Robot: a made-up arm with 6 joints.
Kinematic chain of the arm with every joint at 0, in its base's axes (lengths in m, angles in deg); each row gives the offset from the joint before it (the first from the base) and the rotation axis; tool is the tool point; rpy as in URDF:
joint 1: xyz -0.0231 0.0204 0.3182 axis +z
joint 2: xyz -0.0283 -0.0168 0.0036 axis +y
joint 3: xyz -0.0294 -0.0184 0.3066 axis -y
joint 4: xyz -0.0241 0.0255 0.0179 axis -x
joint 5: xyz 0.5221 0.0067 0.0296 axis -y
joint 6: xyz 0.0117 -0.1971 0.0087 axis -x
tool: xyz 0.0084 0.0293 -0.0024 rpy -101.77 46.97 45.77
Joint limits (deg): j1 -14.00..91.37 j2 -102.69..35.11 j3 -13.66..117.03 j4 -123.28..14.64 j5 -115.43..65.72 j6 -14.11..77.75
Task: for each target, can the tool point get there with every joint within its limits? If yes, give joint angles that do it. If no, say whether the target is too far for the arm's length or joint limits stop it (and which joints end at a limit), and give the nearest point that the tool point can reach.
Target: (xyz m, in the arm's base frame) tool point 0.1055 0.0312 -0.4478
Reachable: no: joint limits stop it (at a limit: joint 2, joint 3, joint 5, joint 6) | nearest point 0.3158 0.0489 0.0809 | short by 0.569 m
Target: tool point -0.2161 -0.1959 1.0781
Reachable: yes | joints 17.72 -32.24 69.51 -37.38 -47.09 21.43
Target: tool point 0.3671 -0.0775 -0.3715
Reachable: no: joint limits stop it (at a limit: joint 2, joint 3, joint 6) | nearest point 0.3088 -0.0629 0.0805 | short by 0.456 m
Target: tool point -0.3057 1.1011 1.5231
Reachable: no: too far | nearest point -0.1045 0.5365 0.9713 | short by 0.815 m
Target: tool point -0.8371 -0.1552 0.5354
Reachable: yes | joints -0.13 -76.77 82.81 -19.80 47.48 8.10
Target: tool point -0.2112 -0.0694 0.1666
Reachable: no: joint limits stop it (at a limit: joint 1, joint 2, joint 3, joint 5, joint 6) | nearest point -0.0966 0.3374 0.1340 | short by 0.424 m
